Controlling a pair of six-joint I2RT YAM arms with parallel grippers.
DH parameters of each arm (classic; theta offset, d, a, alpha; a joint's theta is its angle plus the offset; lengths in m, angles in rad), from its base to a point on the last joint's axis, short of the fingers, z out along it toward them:
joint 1: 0 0.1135 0.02 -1.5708
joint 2: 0 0 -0.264 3.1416
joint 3: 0.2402 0 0.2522 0
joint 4: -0.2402 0 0.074 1.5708
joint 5: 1.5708 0 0 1.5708
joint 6: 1.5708 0.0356 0 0
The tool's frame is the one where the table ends.
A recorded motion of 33 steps. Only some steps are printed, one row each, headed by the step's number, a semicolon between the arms.
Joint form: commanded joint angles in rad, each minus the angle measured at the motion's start. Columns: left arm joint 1, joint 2, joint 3, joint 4, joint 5, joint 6; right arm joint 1, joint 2, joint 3, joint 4, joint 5, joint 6.
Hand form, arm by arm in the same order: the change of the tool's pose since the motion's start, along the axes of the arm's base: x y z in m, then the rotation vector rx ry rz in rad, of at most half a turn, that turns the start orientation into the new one. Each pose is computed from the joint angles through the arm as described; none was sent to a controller.
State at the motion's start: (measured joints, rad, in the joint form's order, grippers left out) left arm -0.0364 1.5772 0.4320 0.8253 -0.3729 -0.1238; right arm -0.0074 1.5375 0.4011 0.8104 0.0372 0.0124
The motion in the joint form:
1: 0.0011 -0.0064 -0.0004 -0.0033 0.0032 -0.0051; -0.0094 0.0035 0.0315 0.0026 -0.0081 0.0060
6: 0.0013 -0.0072 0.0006 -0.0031 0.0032 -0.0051; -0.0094 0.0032 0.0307 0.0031 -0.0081 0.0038
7: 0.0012 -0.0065 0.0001 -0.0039 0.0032 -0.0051; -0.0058 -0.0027 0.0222 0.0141 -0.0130 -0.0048
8: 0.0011 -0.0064 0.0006 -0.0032 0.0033 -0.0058; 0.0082 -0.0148 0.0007 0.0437 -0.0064 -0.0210
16: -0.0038 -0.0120 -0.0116 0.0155 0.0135 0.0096; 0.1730 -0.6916 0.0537 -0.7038 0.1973 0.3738
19: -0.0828 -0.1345 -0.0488 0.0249 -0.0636 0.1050; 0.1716 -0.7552 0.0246 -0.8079 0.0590 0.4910
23: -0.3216 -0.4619 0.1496 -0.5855 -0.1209 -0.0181; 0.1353 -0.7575 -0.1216 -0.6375 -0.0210 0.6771
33: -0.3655 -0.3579 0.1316 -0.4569 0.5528 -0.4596; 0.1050 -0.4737 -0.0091 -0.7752 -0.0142 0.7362
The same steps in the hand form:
1: -0.0004 0.0002 0.0012 -0.0057 -0.0043 -0.0005; 0.0074 -0.0024 0.0077 0.0078 -0.0309 -0.0035
6: -0.0002 0.0003 0.0017 -0.0057 -0.0063 -0.0003; 0.0072 -0.0024 0.0076 0.0057 -0.0308 -0.0028
7: -0.0003 0.0002 0.0013 -0.0057 -0.0044 -0.0004; 0.0054 -0.0012 0.0080 -0.0011 -0.0388 0.0080
8: -0.0001 0.0002 0.0015 -0.0064 -0.0057 -0.0003; 0.0010 0.0025 0.0085 -0.0184 -0.0584 0.0205
16: -0.0024 -0.0014 0.0016 0.0039 -0.0126 -0.0194; -0.0753 0.0279 0.0974 0.3007 -0.0678 -0.1259
19: -0.0171 -0.0191 0.0235 0.1041 -0.0775 -0.0466; -0.0886 0.0304 0.0871 0.4408 0.0294 -0.0491
23: -0.0431 -0.0732 0.1016 0.0139 -0.0370 -0.2013; -0.0941 0.0257 0.0537 0.6464 0.0224 -0.0676
33: -0.0386 -0.1121 0.0832 -0.6171 0.0582 -0.7336; -0.0644 0.0229 0.0283 0.6461 0.3030 -0.2292

